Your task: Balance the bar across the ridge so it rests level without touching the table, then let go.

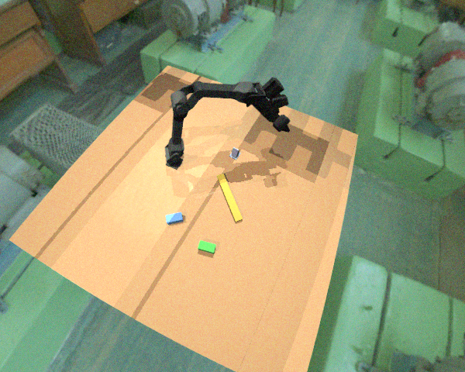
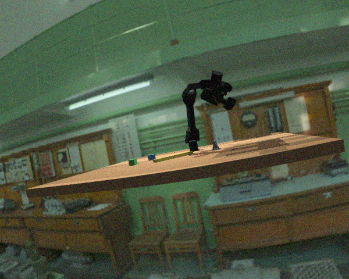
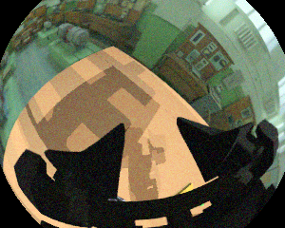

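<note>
Now: gripper tip 12 cm past the yellow bar, 32 cm to the left of it and 20 cm above it. From my gripper tip the other things lie so: blue block (28 cm behind, 52 cm to the right, 19 cm below); green block (10 cm behind, 57 cm to the right, 19 cm below).
</note>
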